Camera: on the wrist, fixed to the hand. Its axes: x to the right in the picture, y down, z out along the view.
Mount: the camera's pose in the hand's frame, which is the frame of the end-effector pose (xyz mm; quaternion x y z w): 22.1 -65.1 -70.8 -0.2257 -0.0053 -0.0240 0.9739
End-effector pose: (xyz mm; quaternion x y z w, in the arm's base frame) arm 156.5 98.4 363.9 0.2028 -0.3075 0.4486 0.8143
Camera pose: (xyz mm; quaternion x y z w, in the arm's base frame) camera 243.8 121.2 323.9 0.0235 -0.4002 0.3469 0.8479
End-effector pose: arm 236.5 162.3 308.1 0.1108 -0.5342 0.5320 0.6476
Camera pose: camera 326.7 198.7 325.0 -0.0226 -0.6411 0.3814 0.6656
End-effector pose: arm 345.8 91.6 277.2 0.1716 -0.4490 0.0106 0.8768
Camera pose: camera 425.7 49.3 237.6 -0.0199 -0.4402 -0.1130 0.8905
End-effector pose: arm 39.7 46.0 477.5 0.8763 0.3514 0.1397 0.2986
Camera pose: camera -11.4 129.0 493.2 0.7783 0.3301 0.2035 0.4938
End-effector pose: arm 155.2 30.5 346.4 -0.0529 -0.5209 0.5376 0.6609
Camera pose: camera 248.0 55.0 369.4 -0.1853 -0.6334 0.3904 0.6419
